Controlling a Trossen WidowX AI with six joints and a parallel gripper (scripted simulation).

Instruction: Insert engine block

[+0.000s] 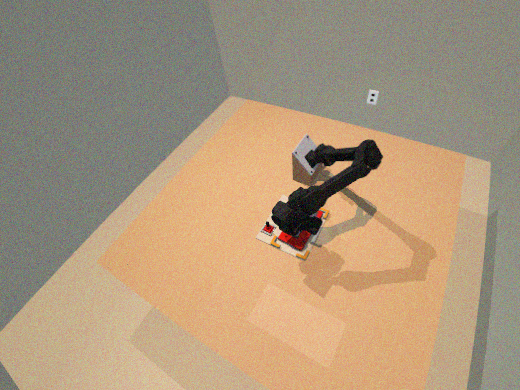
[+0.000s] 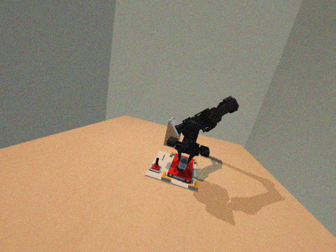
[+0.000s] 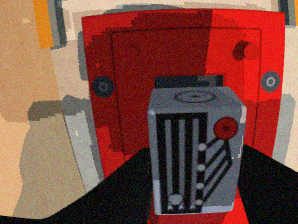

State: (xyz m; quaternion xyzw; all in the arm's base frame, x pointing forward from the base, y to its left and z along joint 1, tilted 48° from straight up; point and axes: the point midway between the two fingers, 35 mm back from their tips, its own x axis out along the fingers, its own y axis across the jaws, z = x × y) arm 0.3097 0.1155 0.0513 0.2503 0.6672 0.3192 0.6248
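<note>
The engine block lies 1 cm below my gripper tip. The rest, counted from my gripper tip: grey plate (5 cm below, 2 cm to the right, 2 cm behind).
</note>
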